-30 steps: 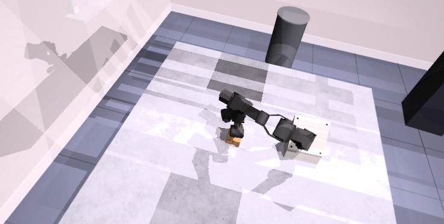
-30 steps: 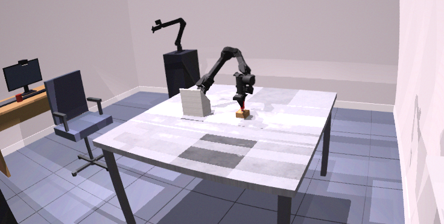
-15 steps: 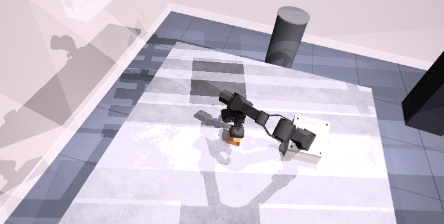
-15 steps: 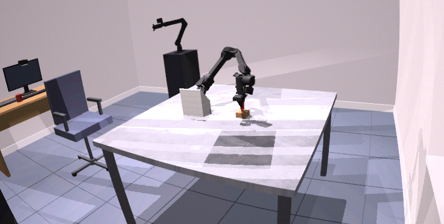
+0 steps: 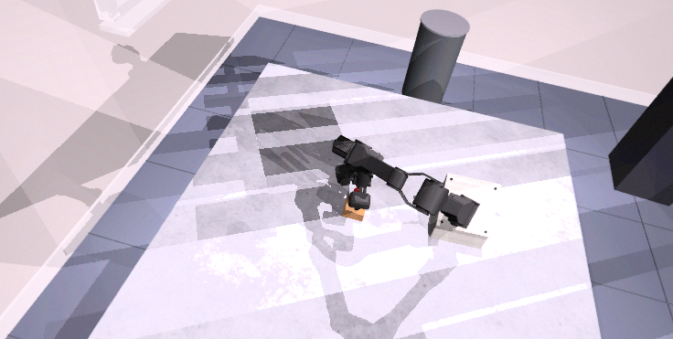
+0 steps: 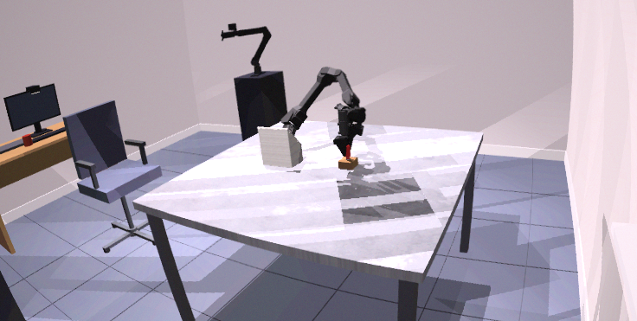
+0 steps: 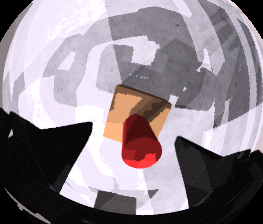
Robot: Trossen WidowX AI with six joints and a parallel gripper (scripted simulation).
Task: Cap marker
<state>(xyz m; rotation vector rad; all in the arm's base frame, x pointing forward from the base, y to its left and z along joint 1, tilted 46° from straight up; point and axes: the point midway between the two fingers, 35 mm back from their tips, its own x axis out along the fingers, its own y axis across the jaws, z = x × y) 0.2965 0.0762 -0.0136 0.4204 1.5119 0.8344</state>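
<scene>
The red cap is 1 cm above my gripper tip.
</scene>
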